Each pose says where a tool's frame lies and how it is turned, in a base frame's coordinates. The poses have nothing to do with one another.
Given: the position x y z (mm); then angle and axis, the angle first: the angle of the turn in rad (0 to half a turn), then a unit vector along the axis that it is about.
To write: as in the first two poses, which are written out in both.
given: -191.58, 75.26, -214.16, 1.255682, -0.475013, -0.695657, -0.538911
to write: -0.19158, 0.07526, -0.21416, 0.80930, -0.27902, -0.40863, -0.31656
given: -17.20, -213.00, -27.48, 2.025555, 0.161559, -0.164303, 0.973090
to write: -0.01720, -0.21300, -0.02748, 0.52951, 0.13705, -0.13938, 0.82548
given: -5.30, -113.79, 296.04, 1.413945, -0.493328, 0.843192, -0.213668
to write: -0.00530, -0.11379, 0.29604, 0.76033, -0.32043, 0.54768, -0.13878
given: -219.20, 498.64, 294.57, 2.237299, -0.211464, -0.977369, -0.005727
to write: -0.21920, 0.49864, 0.29457, 0.43690, -0.19021, -0.87915, -0.00515
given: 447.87, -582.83, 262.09, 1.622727, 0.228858, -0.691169, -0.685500
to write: 0.44787, -0.58283, 0.26209, 0.68851, 0.16597, -0.50125, -0.49714
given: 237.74, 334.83, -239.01, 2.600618, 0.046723, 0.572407, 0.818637
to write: 0.23774, 0.33483, -0.23901, 0.26720, 0.04502, 0.55159, 0.78887
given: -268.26, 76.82, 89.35, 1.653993, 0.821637, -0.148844, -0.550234
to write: -0.26826, 0.07682, 0.08935, 0.67709, 0.60464, -0.10953, -0.40492
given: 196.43, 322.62, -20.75, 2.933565, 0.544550, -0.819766, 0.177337
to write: 0.19643, 0.32262, -0.02075, 0.10383, 0.54161, -0.81534, 0.17638
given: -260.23, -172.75, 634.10, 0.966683, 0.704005, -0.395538, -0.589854
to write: -0.26023, -0.17275, 0.63410, 0.88545, 0.32718, -0.18382, -0.27413
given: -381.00, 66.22, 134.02, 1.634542, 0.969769, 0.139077, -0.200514
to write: -0.38100, 0.06622, 0.13402, 0.68421, 0.70723, 0.10143, -0.14623
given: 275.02, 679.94, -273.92, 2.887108, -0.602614, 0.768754, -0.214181
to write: 0.27502, 0.67994, -0.27392, 0.12690, -0.59774, 0.76254, -0.21245
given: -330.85, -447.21, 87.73, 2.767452, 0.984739, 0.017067, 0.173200
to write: -0.33085, -0.44721, 0.08773, 0.18598, 0.96756, 0.01677, 0.17018
